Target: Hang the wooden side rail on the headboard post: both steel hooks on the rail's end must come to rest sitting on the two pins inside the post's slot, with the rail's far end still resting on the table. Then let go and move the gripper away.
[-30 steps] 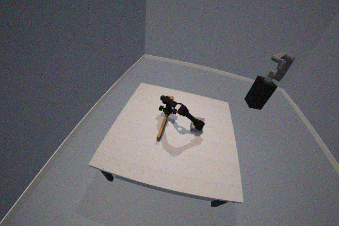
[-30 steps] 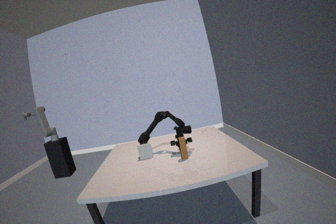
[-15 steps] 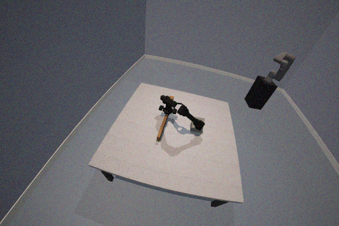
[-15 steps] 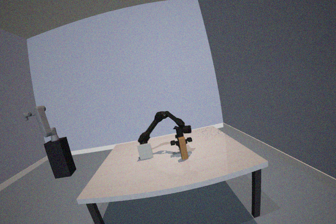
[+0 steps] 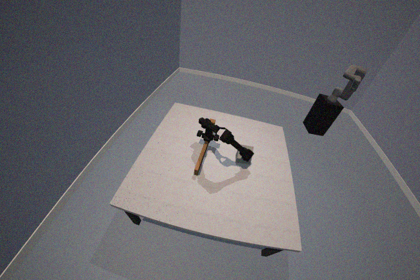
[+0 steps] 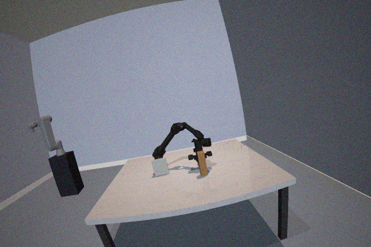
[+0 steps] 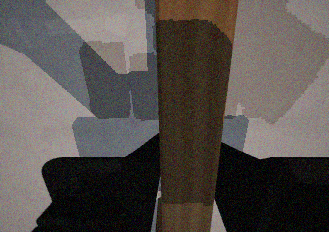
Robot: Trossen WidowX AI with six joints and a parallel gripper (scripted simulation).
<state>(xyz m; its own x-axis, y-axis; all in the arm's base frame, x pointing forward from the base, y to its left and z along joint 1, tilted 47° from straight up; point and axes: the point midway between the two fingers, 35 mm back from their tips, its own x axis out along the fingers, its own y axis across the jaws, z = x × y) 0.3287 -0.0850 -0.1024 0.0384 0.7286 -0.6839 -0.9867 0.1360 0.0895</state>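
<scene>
The wooden headboard post lies 20 mm behind my gripper tip, 120 mm to the right of it and 60 mm above it.
</scene>
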